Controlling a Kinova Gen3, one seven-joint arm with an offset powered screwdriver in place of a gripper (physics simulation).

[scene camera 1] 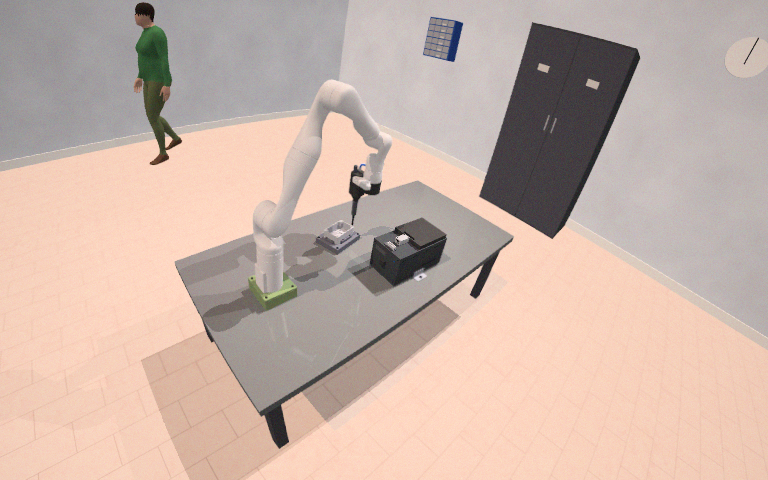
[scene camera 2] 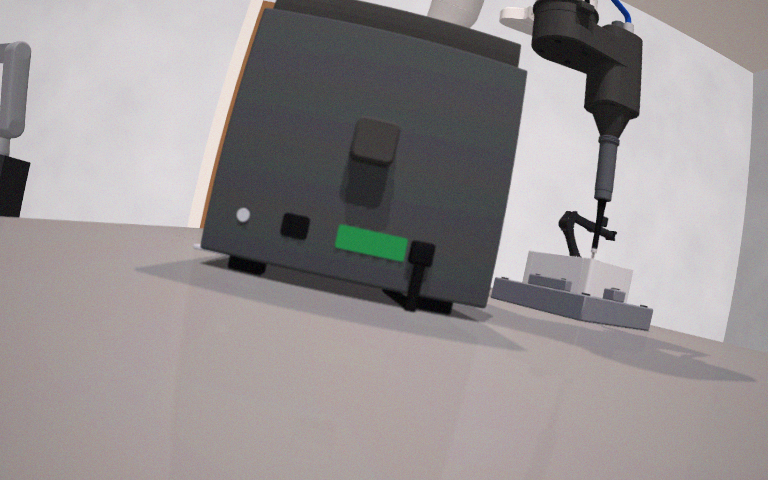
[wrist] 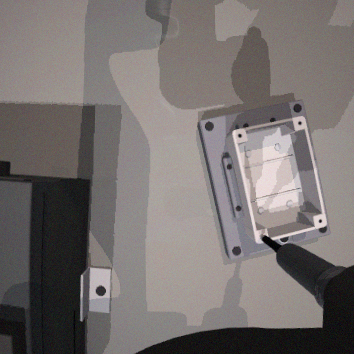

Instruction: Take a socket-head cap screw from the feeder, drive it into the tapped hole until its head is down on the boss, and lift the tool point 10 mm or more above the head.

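Note:
The wrist view shows a black screw feeder (wrist: 65, 211).

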